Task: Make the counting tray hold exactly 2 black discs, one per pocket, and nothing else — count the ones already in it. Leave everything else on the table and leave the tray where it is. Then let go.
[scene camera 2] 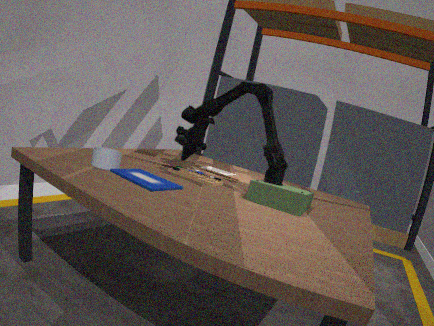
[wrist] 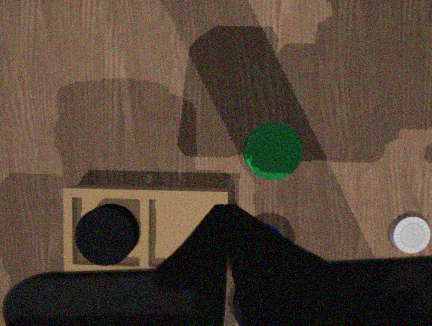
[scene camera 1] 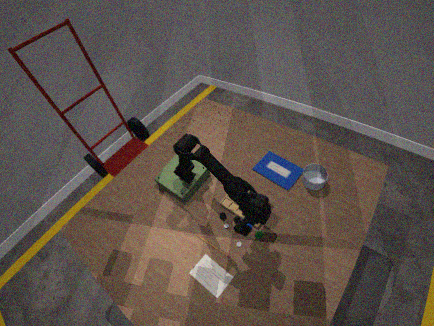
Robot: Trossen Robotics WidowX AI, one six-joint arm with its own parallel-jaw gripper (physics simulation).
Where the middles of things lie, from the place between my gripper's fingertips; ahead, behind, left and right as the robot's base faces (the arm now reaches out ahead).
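Tan counting tray (wrist: pixel 166 216): from my hand, 4 cm below, 5 cm to the left, 10 cm behind. Green disc (wrist: pixel 273 151): my gripper 4 cm above it, 3 cm to the left of it, 2 cm short of it.
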